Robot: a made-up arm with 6 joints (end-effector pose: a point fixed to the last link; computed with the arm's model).
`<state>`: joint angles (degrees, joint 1 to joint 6).
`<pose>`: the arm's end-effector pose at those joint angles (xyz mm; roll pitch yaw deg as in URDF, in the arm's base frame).
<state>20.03 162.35 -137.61 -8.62 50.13 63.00</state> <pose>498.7 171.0 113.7 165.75 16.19 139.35</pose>
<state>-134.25 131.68 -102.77 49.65 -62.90 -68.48</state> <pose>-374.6 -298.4 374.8 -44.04 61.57 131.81</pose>
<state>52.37 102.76 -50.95 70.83 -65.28 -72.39</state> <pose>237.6 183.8 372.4 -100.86 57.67 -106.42</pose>
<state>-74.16 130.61 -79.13 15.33 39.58 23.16</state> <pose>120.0 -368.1 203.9 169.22 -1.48 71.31</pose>
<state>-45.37 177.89 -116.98 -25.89 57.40 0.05</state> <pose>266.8 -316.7 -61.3 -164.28 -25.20 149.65</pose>
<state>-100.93 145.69 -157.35 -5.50 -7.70 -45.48</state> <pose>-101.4 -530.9 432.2 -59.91 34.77 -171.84</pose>
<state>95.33 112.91 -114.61 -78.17 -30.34 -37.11</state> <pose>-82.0 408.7 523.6 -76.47 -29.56 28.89</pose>
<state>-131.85 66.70 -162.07 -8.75 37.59 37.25</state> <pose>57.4 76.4 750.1 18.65 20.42 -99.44</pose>
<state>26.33 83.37 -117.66 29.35 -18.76 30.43</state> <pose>166.9 67.1 710.1 33.84 10.55 85.21</pose>
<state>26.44 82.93 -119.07 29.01 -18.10 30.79</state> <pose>159.3 64.3 715.2 32.54 10.09 85.41</pose>
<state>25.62 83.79 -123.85 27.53 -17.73 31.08</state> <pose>152.0 59.1 726.1 28.84 9.08 83.34</pose>
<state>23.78 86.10 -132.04 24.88 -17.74 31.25</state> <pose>145.0 51.5 740.4 22.92 7.22 78.83</pose>
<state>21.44 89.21 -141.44 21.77 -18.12 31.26</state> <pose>138.9 43.6 752.1 16.55 4.63 73.23</pose>
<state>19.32 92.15 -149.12 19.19 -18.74 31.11</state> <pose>136.2 37.9 757.8 11.72 2.14 68.35</pose>
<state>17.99 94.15 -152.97 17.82 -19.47 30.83</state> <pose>139.0 35.7 758.3 9.54 0.80 65.36</pose>
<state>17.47 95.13 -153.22 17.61 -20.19 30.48</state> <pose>146.7 36.5 756.2 9.63 0.82 64.21</pose>
